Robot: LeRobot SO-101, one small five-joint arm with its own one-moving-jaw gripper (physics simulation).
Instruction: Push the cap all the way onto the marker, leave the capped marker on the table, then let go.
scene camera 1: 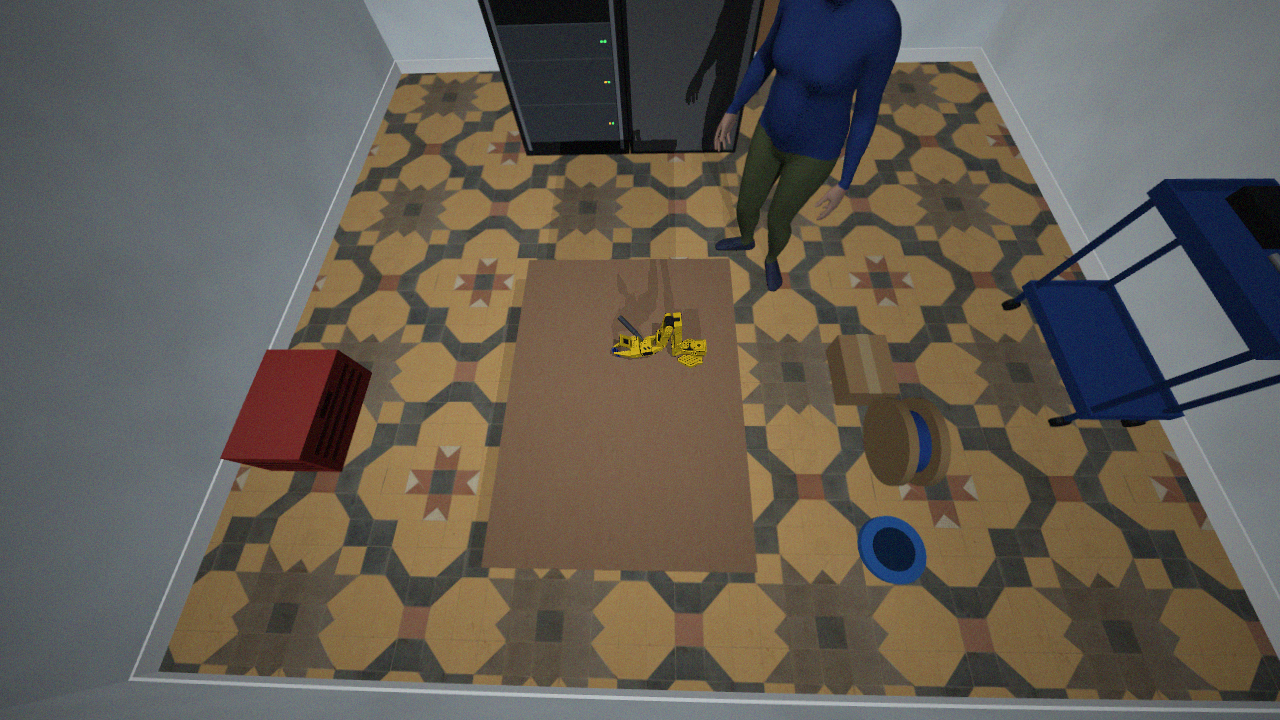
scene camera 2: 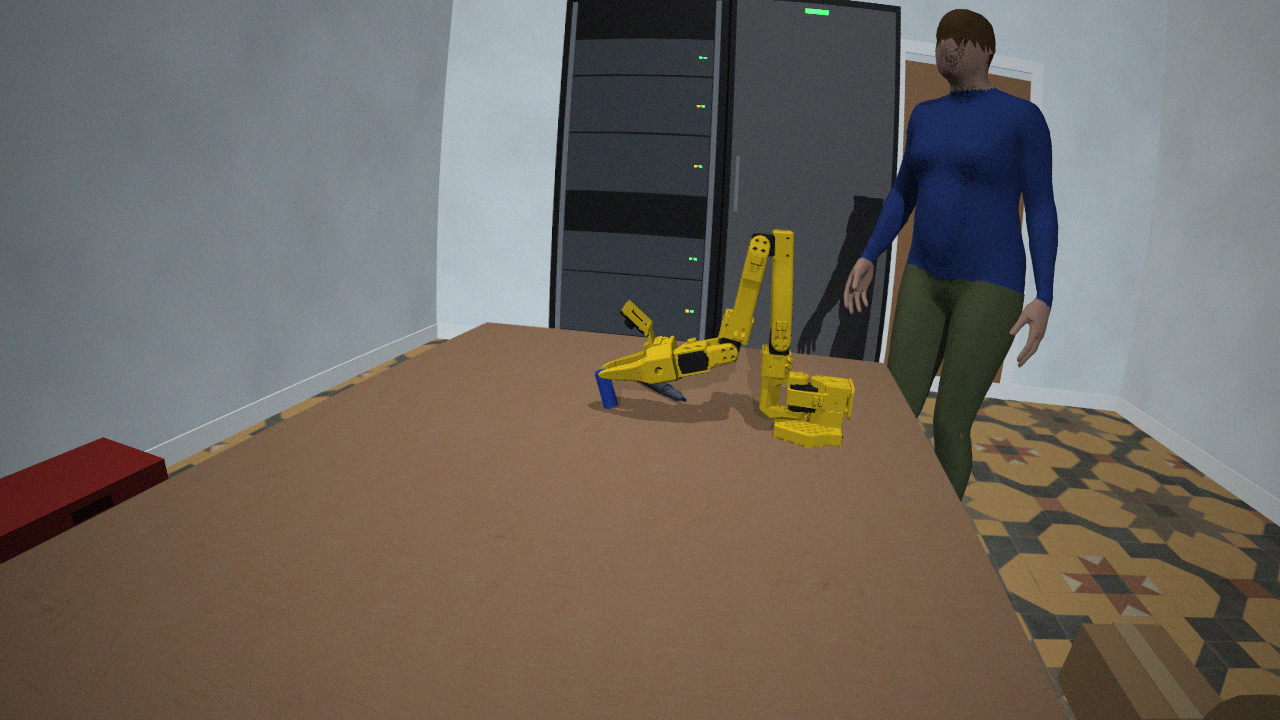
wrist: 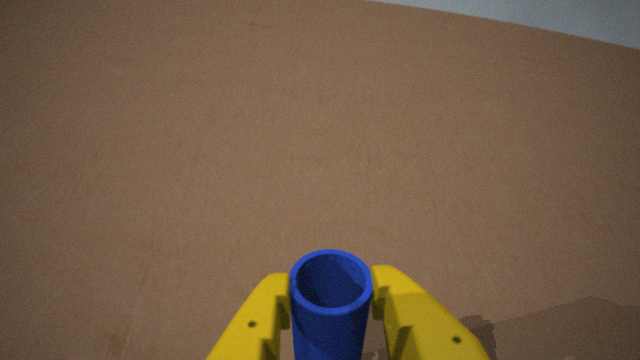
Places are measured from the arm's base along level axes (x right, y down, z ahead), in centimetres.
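Where they show: hand, tool point: [scene camera 1: 615, 352] [scene camera 2: 602, 374] [wrist: 289, 293]; arm's base, link origin: [scene camera 1: 684, 354] [scene camera 2: 792, 430].
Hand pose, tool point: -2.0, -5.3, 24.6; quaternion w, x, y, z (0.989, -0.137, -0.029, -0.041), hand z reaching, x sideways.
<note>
Things, the pixels of their top centre, and the offset from my tool point, as dx, dy, dz. Level surfaces: height alone.
- blue cap, top centre: [wrist: 345, 299] [scene camera 2: 606, 369] +1.2, -0.3, -0.2
- table, surface height: dy +5.3
- dark grey marker, top centre: [scene camera 2: 659, 379] [scene camera 1: 631, 327] +11.8, +3.5, -5.2
The blue cap [scene camera 2: 607, 392] [wrist: 327, 327] is a hollow tube. My gripper [scene camera 1: 614, 351] [scene camera 2: 603, 373] [wrist: 331, 295] is shut on it, with a yellow jaw pressing on each side. In the wrist view the cap's round open end faces up and is empty. In scene camera 2 the cap stands nearly upright, slightly tilted, its lower end at or just above the table [scene camera 1: 617, 465] [scene camera 2: 537, 537] [wrist: 320, 125]. The dark grey marker [scene camera 1: 630, 327] [scene camera 2: 664, 391] lies on the table behind the gripper, apart from the cap. The marker does not show in the wrist view.
The arm's yellow base [scene camera 1: 691, 358] [scene camera 2: 808, 434] stands right of the gripper. A person [scene camera 1: 805, 98] [scene camera 2: 975, 197] stands beyond the table's back right corner. A red cabinet [scene camera 1: 281, 402] [scene camera 2: 62, 492] is left; a cardboard box [scene camera 1: 850, 371] [scene camera 2: 1118, 667] and a blue cart [scene camera 1: 1096, 349] are right.
</note>
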